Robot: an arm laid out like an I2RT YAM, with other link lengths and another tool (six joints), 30 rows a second.
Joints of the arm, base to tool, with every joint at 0 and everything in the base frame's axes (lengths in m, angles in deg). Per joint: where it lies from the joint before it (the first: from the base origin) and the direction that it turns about. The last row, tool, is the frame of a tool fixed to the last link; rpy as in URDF.
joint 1: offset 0.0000 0.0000 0.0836 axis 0 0 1
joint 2: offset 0.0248 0.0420 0.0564 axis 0 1 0
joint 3: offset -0.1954 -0.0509 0.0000 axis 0 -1 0
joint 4: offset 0.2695 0.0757 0.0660 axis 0 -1 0
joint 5: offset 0.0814 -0.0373 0.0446 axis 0 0 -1
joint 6: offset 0.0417 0.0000 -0.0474 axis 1 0 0
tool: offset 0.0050 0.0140 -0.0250 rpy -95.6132 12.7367 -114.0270
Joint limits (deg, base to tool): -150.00..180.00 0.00..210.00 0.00..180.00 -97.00..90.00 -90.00..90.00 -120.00..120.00
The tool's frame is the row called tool.
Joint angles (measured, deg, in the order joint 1, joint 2, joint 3, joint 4, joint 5, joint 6), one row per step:
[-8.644, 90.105, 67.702, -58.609, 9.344, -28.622]
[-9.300, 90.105, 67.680, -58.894, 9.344, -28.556]
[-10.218, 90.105, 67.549, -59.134, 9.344, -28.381]
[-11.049, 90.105, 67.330, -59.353, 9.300, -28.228]
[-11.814, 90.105, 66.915, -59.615, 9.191, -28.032]
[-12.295, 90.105, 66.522, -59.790, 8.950, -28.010]
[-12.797, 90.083, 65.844, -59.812, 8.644, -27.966]
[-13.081, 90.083, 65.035, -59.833, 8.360, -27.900]
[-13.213, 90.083, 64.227, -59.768, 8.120, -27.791]
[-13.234, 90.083, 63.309, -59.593, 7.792, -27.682]
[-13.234, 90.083, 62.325, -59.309, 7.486, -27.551]
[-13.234, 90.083, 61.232, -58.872, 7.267, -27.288]
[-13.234, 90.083, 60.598, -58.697, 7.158, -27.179]
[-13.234, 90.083, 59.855, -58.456, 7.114, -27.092]
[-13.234, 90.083, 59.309, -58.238, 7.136, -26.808]
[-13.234, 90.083, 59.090, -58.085, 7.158, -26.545]
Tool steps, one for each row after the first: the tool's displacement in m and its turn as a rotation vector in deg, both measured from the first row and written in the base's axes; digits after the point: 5 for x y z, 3 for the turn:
[-0.00096, -0.00315, -0.00005, 0.056, 0.291, -0.720]
[-0.00230, -0.00750, -0.00061, 0.140, 0.624, -1.809]
[-0.00387, -0.01132, -0.00157, 0.279, 1.020, -2.783]
[-0.00611, -0.01455, -0.00342, 0.531, 1.630, -3.725]
[-0.00795, -0.01638, -0.00517, 0.876, 2.141, -4.196]
[-0.01035, -0.01809, -0.00813, 1.311, 2.741, -4.704]
[-0.01304, -0.01862, -0.01173, 1.754, 3.491, -5.023]
[-0.01549, -0.01845, -0.01533, 2.139, 4.157, -5.240]
[-0.01800, -0.01763, -0.01942, 2.606, 4.809, -5.340]
[-0.02055, -0.01671, -0.02379, 3.043, 5.421, -5.447]
[-0.02321, -0.01577, -0.02866, 3.396, 5.984, -5.695]
[-0.02497, -0.01521, -0.03142, 3.593, 6.399, -5.800]
[-0.02702, -0.01465, -0.03464, 3.731, 6.872, -5.892]
[-0.02844, -0.01419, -0.03702, 3.785, 7.154, -6.180]
[-0.02886, -0.01397, -0.03802, 3.790, 7.181, -6.443]

